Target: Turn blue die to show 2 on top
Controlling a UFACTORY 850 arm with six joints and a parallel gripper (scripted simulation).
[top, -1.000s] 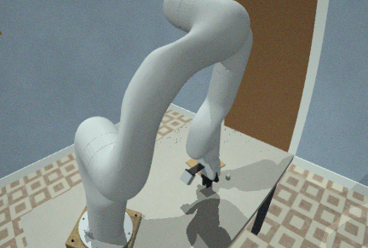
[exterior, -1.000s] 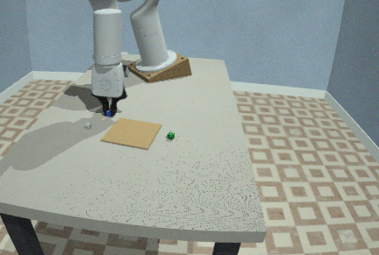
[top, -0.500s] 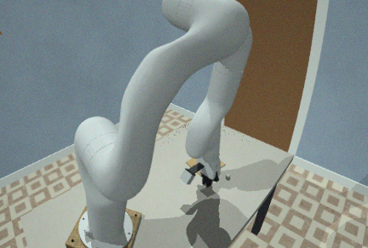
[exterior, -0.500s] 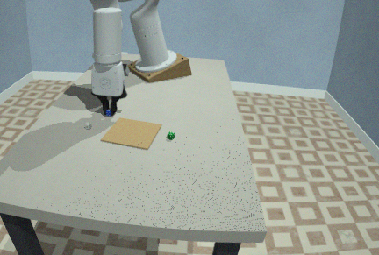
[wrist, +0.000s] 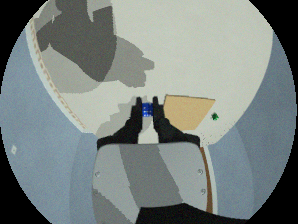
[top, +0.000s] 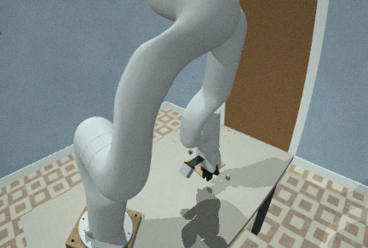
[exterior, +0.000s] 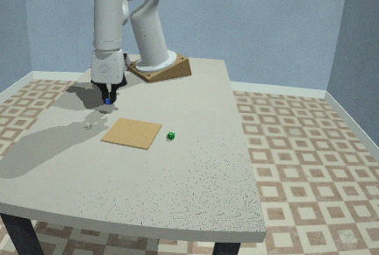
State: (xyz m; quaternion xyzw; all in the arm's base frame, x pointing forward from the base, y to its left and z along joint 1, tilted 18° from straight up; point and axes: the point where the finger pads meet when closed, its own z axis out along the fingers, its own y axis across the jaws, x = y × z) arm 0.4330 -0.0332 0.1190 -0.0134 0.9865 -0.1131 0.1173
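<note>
Now: hand 9 cm short of the tan mat, 10 cm to the right of it and 6 cm above it. From my hand the other things lie so: blue die 1 cm ahead, 1 cm below; white die 10 cm ahead, 4 cm to the right, 6 cm below; green die 10 cm ahead, 22 cm to the left, 6 cm below.
</note>
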